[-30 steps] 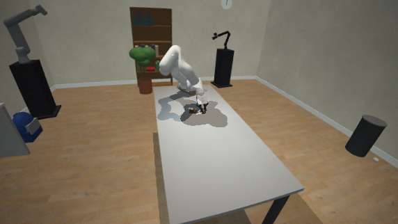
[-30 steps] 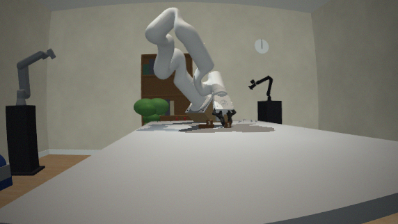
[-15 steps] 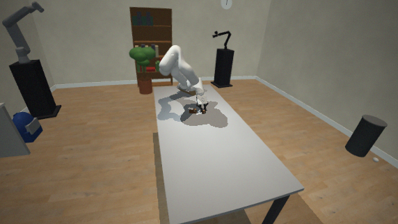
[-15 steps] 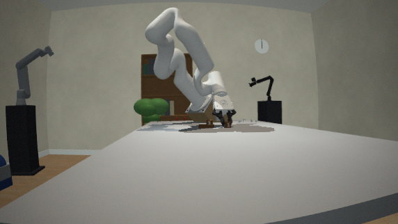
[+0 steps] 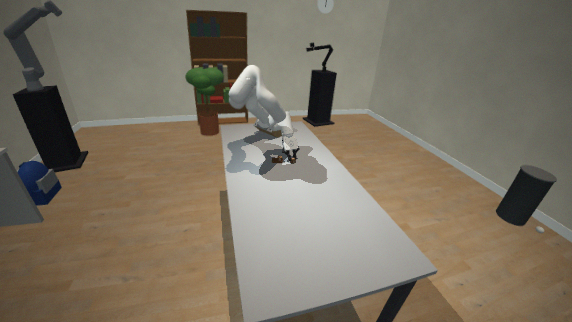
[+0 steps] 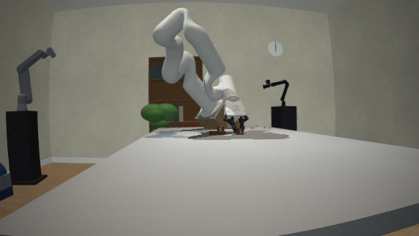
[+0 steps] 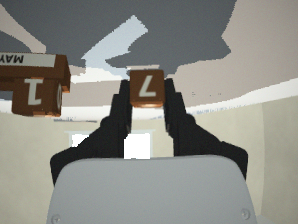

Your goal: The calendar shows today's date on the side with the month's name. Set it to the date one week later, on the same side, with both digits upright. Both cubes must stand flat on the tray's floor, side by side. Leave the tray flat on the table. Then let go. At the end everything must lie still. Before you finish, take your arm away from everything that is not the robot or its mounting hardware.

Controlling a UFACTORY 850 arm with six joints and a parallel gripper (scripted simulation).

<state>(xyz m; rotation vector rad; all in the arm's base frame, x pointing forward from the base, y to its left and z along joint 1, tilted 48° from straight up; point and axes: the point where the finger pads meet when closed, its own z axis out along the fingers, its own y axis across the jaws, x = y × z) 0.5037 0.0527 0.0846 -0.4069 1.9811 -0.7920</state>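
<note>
My hand is 100 mm to the left of the tray, 40 mm past it and 20 mm above it. Round my hand: brown cube 20 mm below, 10 mm ahead.
</note>
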